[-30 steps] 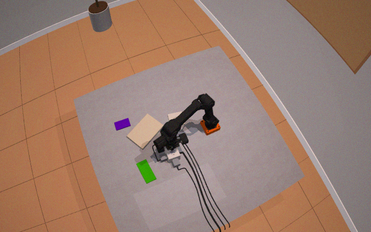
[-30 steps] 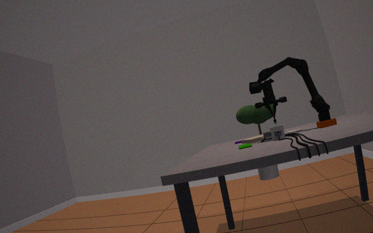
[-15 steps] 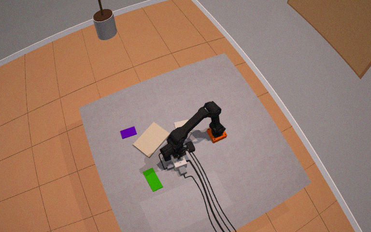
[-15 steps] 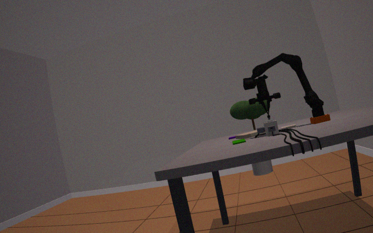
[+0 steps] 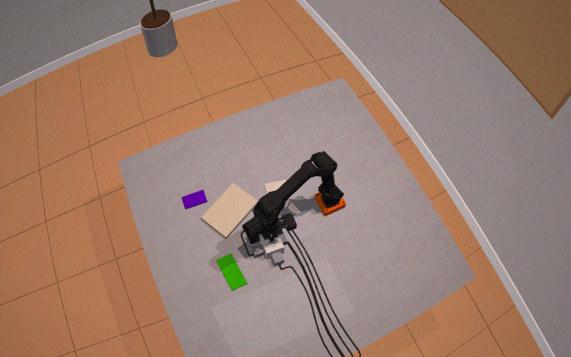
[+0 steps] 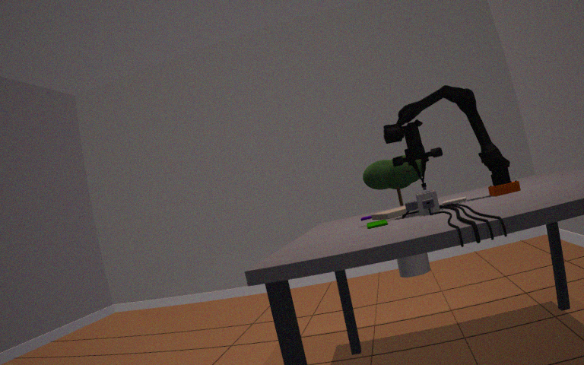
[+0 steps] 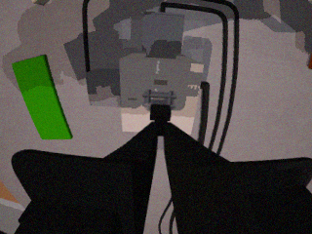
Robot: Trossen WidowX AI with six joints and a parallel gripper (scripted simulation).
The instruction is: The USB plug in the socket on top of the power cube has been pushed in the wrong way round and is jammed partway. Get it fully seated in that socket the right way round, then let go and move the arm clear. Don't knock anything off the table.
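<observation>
My gripper tip is 20 mm above the dark USB plug. Also, from my gripper tip: green flat block: 200 mm ahead, 40 mm to the left, 120 mm below; beige board: 120 mm ahead, 230 mm to the right, 110 mm below; purple block: 250 mm ahead, 340 mm to the right, 120 mm below.
</observation>
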